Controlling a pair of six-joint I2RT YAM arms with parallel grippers.
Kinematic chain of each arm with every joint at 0, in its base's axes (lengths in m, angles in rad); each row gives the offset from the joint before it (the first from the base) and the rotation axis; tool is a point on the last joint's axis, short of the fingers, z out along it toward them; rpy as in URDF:
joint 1: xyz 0 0 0.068 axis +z
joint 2: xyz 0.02 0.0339 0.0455 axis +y
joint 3: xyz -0.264 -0.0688 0 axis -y
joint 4: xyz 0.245 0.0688 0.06 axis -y
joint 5: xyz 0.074 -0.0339 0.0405 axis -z
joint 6: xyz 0.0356 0 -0.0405 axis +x
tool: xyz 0 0 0 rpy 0 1.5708 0
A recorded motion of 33 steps. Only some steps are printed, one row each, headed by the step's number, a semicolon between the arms.
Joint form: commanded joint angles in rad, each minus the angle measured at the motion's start. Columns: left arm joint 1, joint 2, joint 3, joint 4, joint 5, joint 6; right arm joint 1, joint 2, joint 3, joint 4, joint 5, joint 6.
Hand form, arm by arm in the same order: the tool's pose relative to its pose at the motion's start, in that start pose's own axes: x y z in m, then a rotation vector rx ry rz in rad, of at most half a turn. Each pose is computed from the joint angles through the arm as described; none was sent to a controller.
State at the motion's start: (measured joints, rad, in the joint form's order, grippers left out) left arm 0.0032 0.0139 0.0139 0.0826 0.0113 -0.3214; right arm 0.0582 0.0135 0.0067 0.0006 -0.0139 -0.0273
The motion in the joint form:
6: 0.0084 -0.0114 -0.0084 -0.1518 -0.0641 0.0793; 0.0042 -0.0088 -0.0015 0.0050 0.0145 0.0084
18: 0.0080 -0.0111 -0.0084 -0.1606 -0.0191 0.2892; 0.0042 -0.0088 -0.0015 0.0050 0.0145 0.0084
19: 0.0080 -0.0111 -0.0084 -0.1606 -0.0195 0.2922; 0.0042 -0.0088 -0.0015 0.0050 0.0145 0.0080
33: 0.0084 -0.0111 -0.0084 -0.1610 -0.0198 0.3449; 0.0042 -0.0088 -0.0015 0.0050 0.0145 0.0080
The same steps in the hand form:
6: 0.0165 0.0089 -0.0017 -0.1109 0.1228 0.0823; -0.0008 -0.0001 -0.0005 0.0106 -0.0121 0.0083
18: 0.0180 0.0076 -0.0018 -0.0546 0.1512 0.2883; -0.0008 -0.0001 -0.0005 0.0106 -0.0121 0.0083
19: 0.0180 0.0076 -0.0018 -0.0548 0.1512 0.2914; -0.0008 -0.0001 -0.0005 0.0106 -0.0121 0.0079
33: 0.0180 0.0077 -0.0018 -0.0516 0.1531 0.3440; -0.0008 -0.0001 -0.0005 0.0106 -0.0121 0.0079

